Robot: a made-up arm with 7 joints. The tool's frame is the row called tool.
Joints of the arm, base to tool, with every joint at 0 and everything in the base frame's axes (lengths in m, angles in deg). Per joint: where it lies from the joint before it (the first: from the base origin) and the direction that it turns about. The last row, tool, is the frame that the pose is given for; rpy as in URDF.
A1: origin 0.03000 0.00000 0.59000 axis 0 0 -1
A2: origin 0.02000 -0.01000 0.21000 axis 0 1 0
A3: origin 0.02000 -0.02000 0.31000 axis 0 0 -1
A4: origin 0.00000 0.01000 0.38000 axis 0 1 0
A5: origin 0.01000 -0.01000 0.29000 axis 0 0 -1
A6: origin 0.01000 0.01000 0.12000 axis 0 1 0
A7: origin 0.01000 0.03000 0.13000 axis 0 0 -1
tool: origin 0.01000 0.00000 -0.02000 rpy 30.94 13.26 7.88
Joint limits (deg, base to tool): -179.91..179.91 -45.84..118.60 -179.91..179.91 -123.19..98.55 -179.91..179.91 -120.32..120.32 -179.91..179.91
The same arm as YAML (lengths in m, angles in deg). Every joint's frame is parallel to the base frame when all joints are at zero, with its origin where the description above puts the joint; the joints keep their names.
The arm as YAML. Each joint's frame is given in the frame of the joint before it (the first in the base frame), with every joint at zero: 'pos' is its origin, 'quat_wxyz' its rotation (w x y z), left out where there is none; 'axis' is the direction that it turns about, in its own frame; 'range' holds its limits. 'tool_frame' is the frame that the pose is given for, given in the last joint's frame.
length_unit: m
angle_unit: deg
joints:
  - joint: A1
    pos: [0.03, 0.0, 0.59]
    axis: [0.0, 0.0, -1.0]
    range: [-179.91, 179.91]
  - joint: A2
    pos: [0.02, -0.01, 0.21]
    axis: [0.0, 1.0, 0.0]
    range: [-45.84, 118.6]
  - joint: A3
    pos: [0.02, -0.02, 0.31]
    axis: [0.0, 0.0, -1.0]
    range: [-179.91, 179.91]
  - joint: A4
    pos: [0.0, 0.01, 0.38]
    axis: [0.0, 1.0, 0.0]
    range: [-123.19, 98.55]
  - joint: A5
    pos: [0.01, -0.01, 0.29]
    axis: [0.0, 0.0, -1.0]
    range: [-179.91, 179.91]
  - joint: A6
    pos: [0.01, 0.01, 0.12]
    axis: [0.0, 1.0, 0.0]
    range: [-120.32, 120.32]
  - joint: A7
    pos: [0.01, 0.03, 0.13]
    axis: [0.0, 0.0, -1.0]
    range: [-179.91, 179.91]
tool_frame:
  pos: [0.01, 0.0, -0.02]
  quat_wxyz: [0.957178, 0.256678, 0.129216, 0.035056]

